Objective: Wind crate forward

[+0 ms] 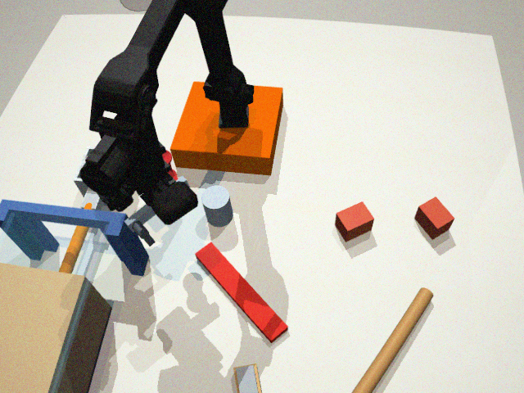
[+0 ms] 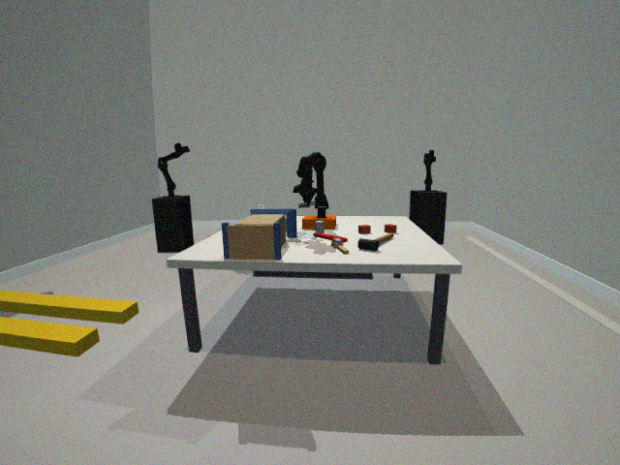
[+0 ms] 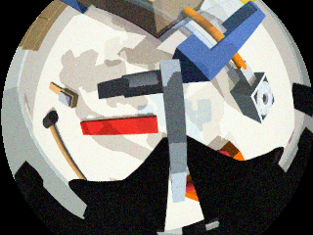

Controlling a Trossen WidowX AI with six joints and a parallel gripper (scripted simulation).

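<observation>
My gripper tip is now 6 cm past the red knob, 1 cm to the right of it and 1 cm below it. From my gripper tip the other things lie so: flat red bar 8 cm ahead, 12 cm to the left, 17 cm below; grey winch 18 cm behind, 17 cm to the right, 15 cm below; winch handle 2 cm behind, 1 cm above.
</observation>
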